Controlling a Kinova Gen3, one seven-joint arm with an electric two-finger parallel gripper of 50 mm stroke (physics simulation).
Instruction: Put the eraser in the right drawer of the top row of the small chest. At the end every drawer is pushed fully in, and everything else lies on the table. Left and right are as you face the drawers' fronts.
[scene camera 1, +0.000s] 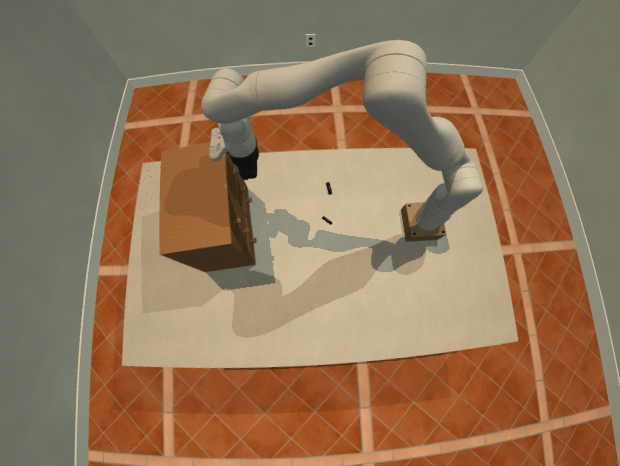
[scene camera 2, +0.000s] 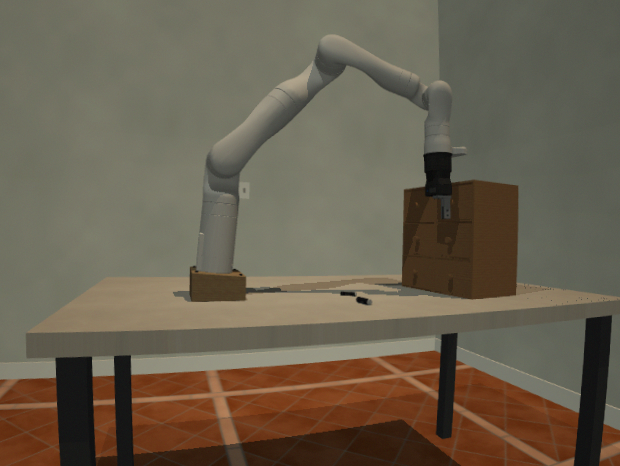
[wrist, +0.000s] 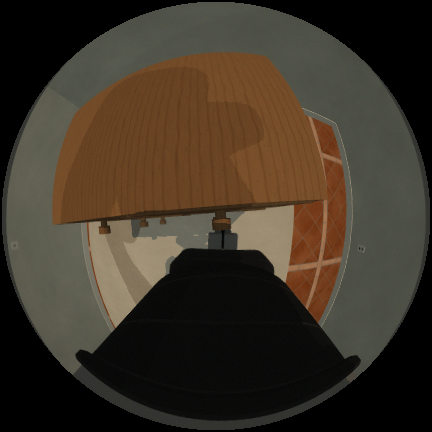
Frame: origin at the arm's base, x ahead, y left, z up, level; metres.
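Seen in the pictures: gripper, between the fingertips: (scene camera 1: 244, 178) (scene camera 2: 445, 218) (wrist: 222, 233); arm's base, origin of its link: (scene camera 1: 427, 218) (scene camera 2: 214, 270).
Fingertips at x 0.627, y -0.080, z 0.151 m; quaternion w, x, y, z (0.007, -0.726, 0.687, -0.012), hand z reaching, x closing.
Offsets run from my fingertips to a thing's top centre. "*": to the spot under its first point. Level surfaces: height alone.
The small wooden chest {dz +0.106, dx +0.112, dy +0.096 m} (scene camera 1: 192, 200) (scene camera 2: 495, 240) (wrist: 170, 150) stands at the far end of the table from the robot base, its fronts facing the base. The top row's right drawer {* dz +0.040, dx +0.035, dy -0.033 m} (scene camera 2: 463, 204) looks flush with the chest front, and the other drawers look pushed in too. My gripper (scene camera 2: 445, 217) (wrist: 222, 233) is shut and empty. It points down in front of the right top drawer, its fingers at or against that drawer's knob {* dz +0.056, dx +0.019, dy +0.003 m} (wrist: 221, 221). The eraser does not show in any view, and the drawers' insides are hidden.
Two short black cylinders {dz -0.205, dx -0.275, dy -0.065 m} (scene camera 1: 328, 188) {dz -0.209, dx -0.264, dy +0.066 m} (scene camera 1: 326, 219) (scene camera 2: 348, 294) (scene camera 2: 363, 300) lie on the table {dz -0.219 m} (scene camera 1: 400, 310) (scene camera 2: 200, 320) between the chest and the robot base. Other knobs {* dz +0.052, dx -0.003, dy +0.148 m} (wrist: 104, 227) {* dz -0.053, dx -0.004, dy +0.145 m} (wrist: 144, 223) stick out of the chest front beside my gripper.
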